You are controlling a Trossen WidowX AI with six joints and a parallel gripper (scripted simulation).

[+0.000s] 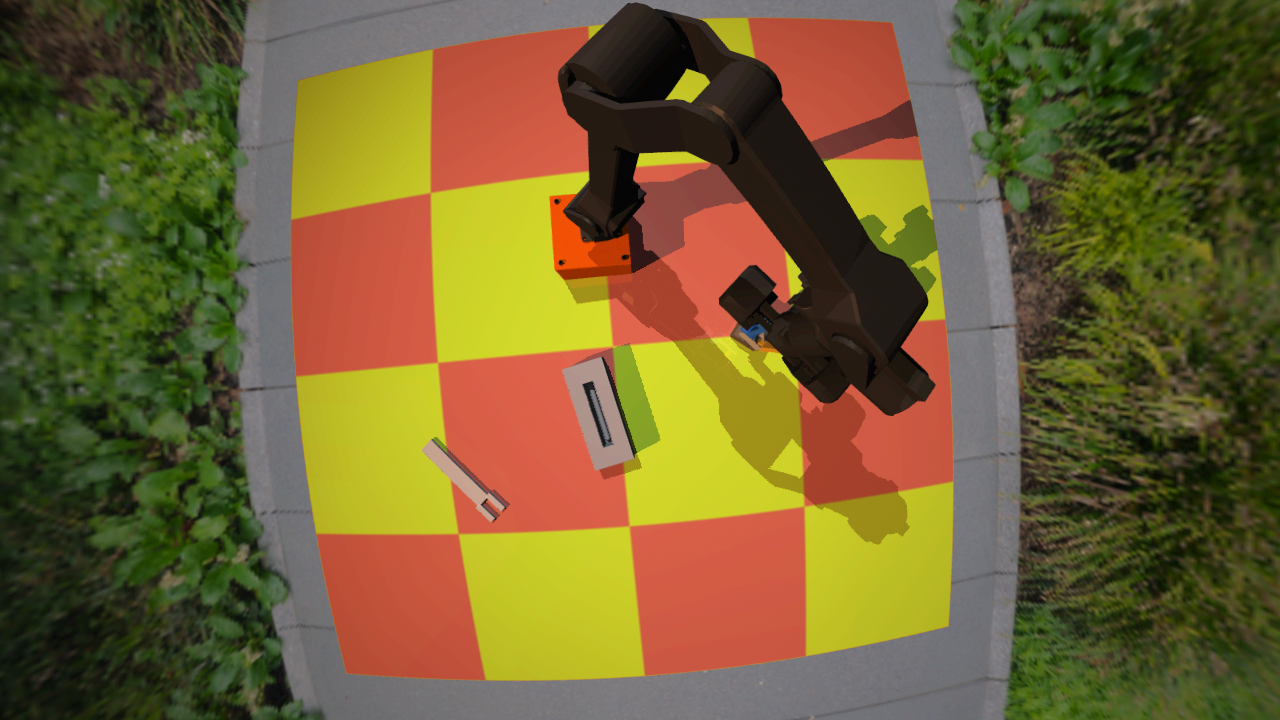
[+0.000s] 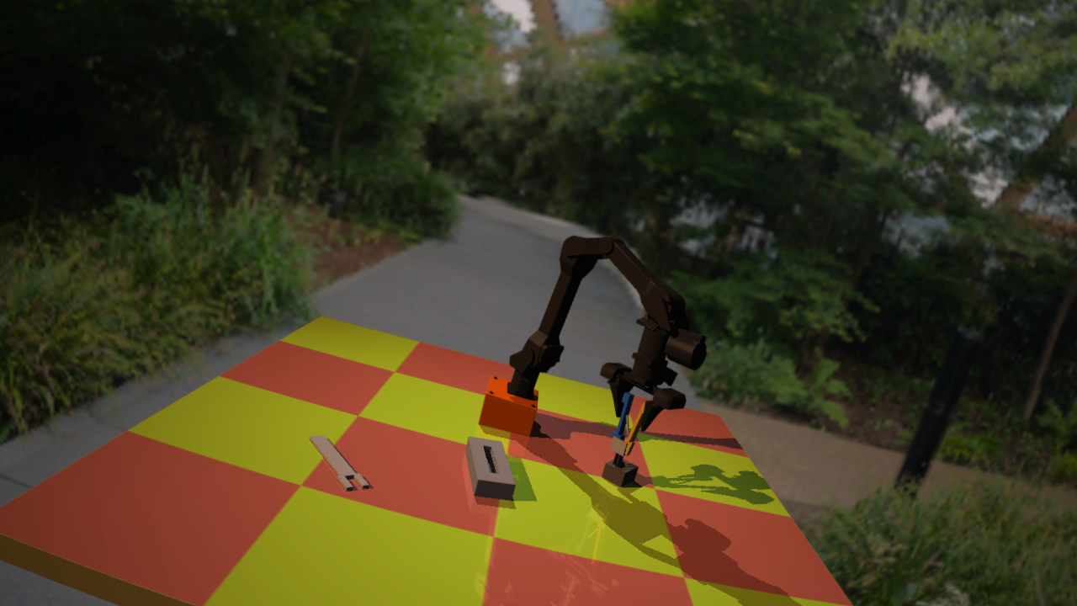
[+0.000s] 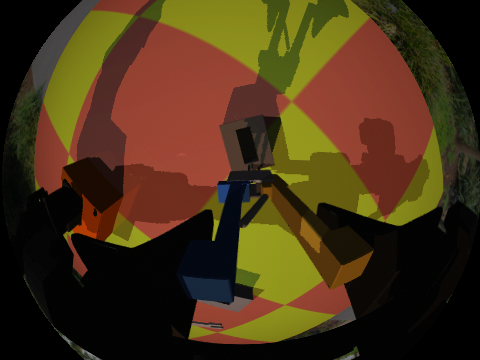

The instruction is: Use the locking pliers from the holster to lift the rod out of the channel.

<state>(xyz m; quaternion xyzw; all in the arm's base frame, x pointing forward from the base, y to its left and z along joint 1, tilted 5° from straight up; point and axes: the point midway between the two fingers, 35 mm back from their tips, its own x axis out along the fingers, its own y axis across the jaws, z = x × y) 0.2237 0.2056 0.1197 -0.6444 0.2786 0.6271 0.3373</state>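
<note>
The grey channel block is 27 cm to the right of my gripper tip, 12 cm below it and 8 cm ahead of it. Also, from my gripper tip: holster: 13 cm below, 2 cm to the left, 2 cm behind; thin grey rod: 27 cm to the right, 13 cm below, 8 cm ahead; yellow handle: 1 cm to the left, 1 cm ahead.
</note>
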